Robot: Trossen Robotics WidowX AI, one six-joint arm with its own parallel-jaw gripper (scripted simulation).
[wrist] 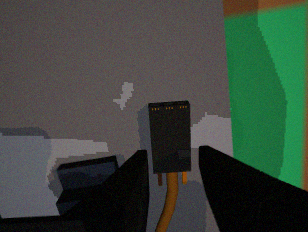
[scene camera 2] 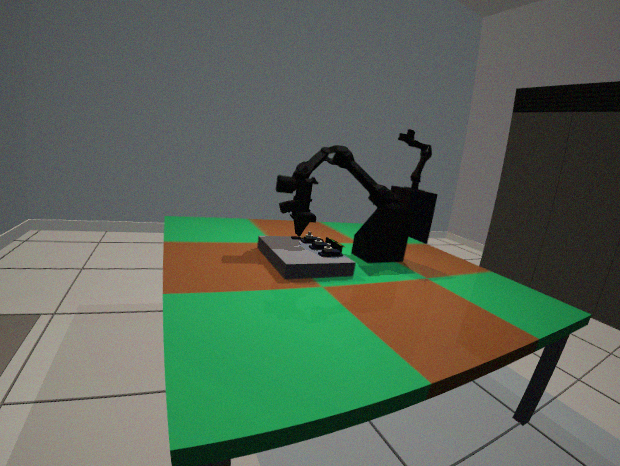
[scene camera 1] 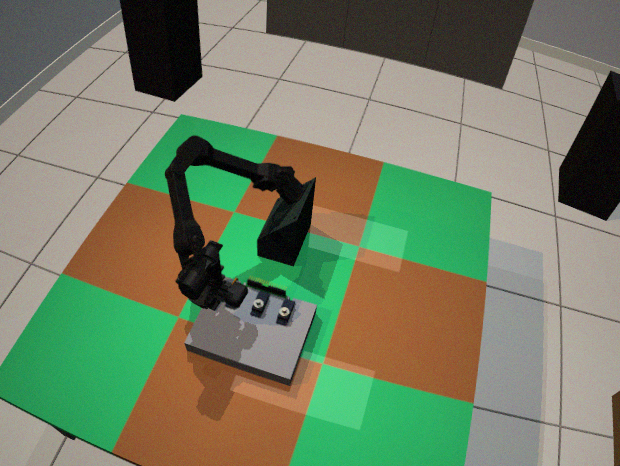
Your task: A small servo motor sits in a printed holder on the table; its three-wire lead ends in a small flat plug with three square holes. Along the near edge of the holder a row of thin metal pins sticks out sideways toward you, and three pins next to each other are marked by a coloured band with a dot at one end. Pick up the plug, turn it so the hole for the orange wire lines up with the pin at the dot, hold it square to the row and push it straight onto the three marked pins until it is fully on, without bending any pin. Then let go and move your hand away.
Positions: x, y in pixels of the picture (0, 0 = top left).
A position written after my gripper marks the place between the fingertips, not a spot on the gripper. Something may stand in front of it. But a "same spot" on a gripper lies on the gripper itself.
my gripper: wrist; scene camera 2; scene camera 1 215, 301
same spot on my gripper: (wrist: 234, 189) = (scene camera 2: 295, 224)
